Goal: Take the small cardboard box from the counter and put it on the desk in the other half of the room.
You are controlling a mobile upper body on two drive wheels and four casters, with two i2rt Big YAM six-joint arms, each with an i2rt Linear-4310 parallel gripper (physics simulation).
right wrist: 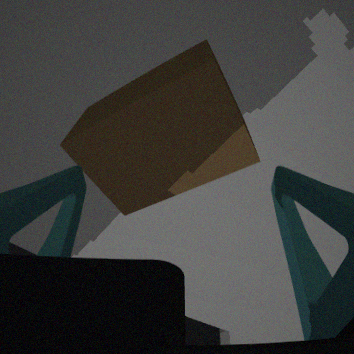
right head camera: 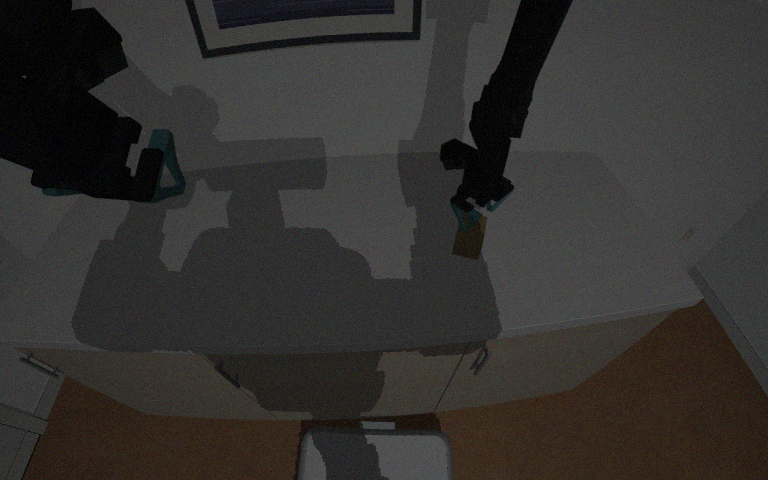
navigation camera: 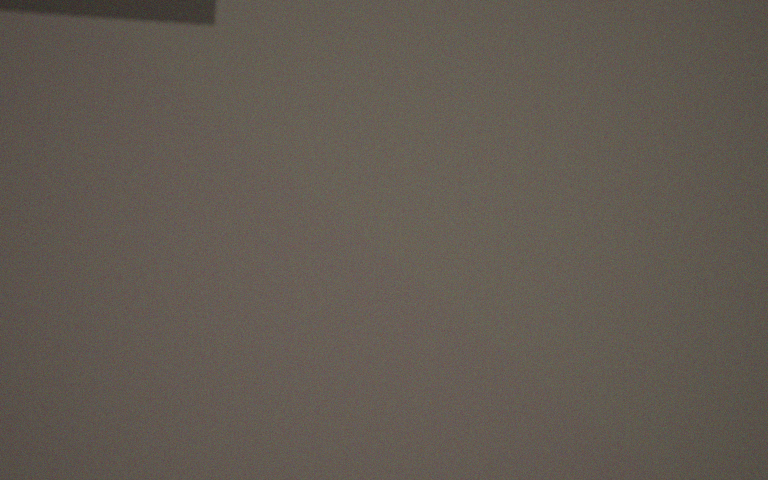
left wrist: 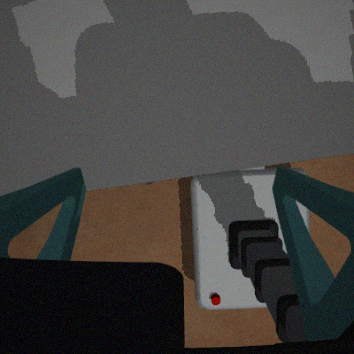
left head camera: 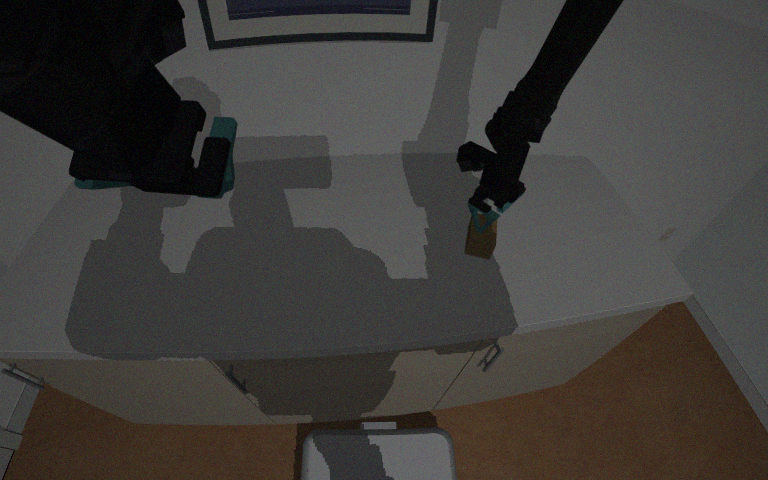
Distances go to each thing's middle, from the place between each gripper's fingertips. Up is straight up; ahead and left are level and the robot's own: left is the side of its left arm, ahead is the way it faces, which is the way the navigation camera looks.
I see the small brown cardboard box (right head camera: 469,245) 40 mm below my right hand and 10 mm to the left of it.
Right now my left hand is 45 cm to the left of the small brown cardboard box, 35 cm above it and 25 cm short of it.
